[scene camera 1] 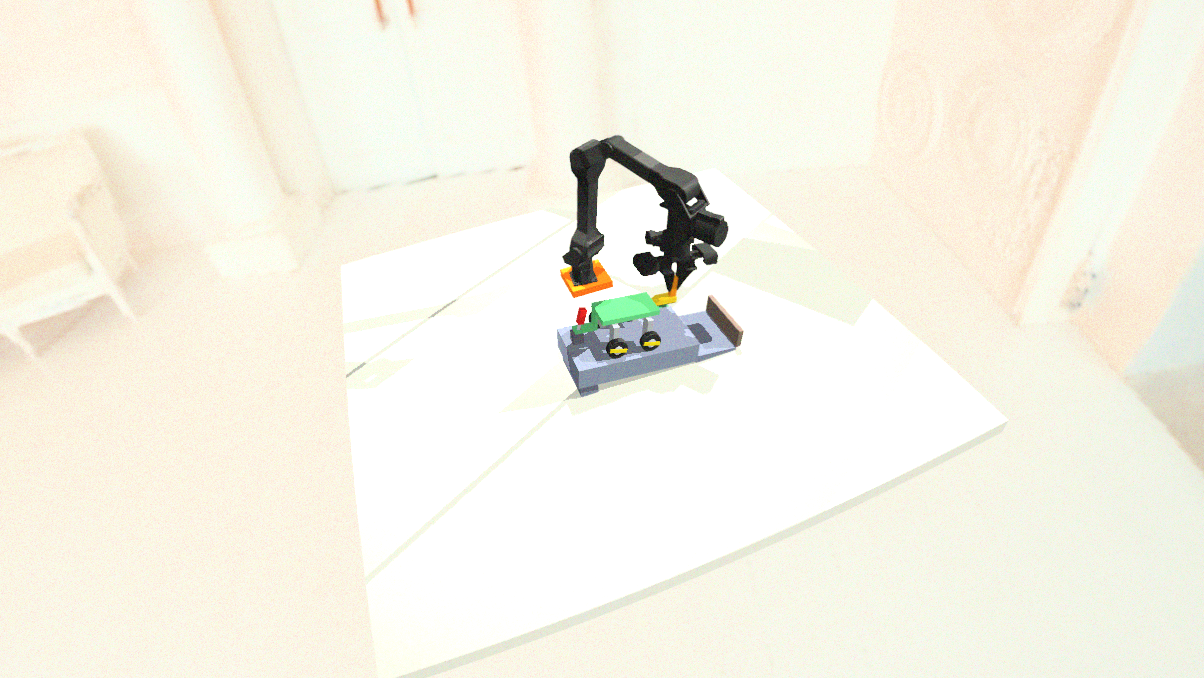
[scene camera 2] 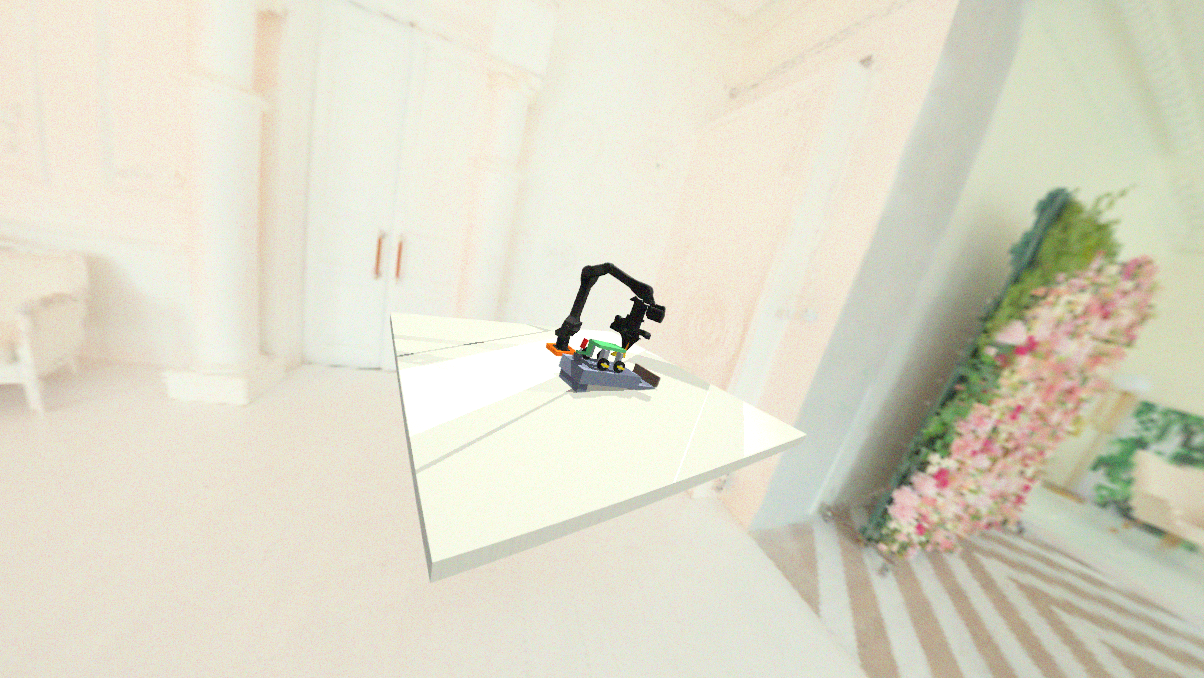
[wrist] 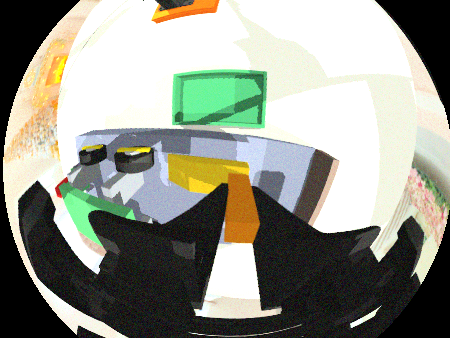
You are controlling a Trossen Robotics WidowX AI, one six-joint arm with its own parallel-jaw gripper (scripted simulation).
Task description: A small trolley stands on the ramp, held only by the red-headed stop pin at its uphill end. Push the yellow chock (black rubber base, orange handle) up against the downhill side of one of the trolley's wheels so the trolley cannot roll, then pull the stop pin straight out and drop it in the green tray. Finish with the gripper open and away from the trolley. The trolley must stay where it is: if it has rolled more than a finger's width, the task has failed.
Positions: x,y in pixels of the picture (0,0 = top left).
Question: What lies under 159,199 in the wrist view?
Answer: A grey-blue ramp.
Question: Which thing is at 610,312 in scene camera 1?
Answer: A trolley.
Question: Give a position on a green tray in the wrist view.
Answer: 227,97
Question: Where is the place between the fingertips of the gripper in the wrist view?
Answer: At 238,190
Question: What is the gripper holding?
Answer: A yellow chock.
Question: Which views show the gripper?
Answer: Scene camera 1, scene camera 2 and the wrist view: all of them.
